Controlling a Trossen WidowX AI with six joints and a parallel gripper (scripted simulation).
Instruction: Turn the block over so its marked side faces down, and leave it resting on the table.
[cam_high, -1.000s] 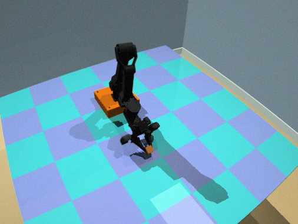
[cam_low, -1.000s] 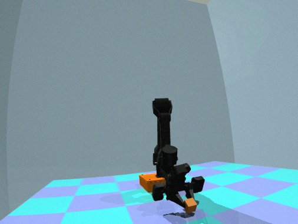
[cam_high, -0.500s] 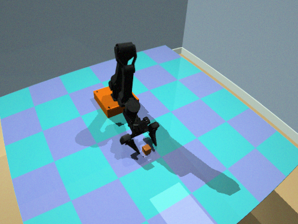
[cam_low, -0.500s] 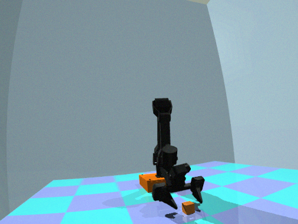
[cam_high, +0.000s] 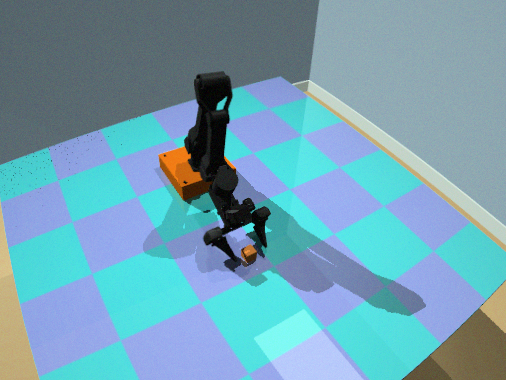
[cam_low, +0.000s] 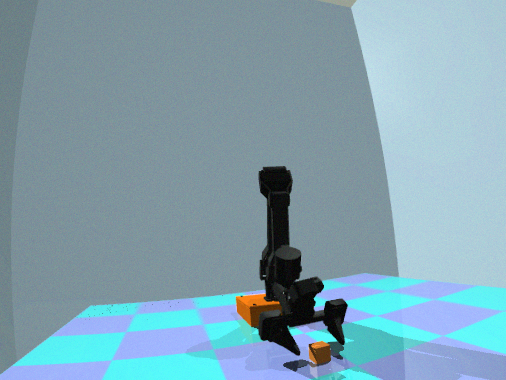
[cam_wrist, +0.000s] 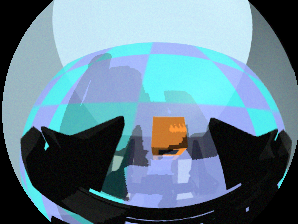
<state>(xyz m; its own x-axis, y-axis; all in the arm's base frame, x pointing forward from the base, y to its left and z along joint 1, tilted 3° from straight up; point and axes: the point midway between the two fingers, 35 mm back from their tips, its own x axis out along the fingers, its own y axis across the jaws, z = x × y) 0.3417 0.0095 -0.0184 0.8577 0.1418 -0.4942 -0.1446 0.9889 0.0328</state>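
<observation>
The orange block is 20 mm behind my gripper tip and 10 mm below it.
</observation>
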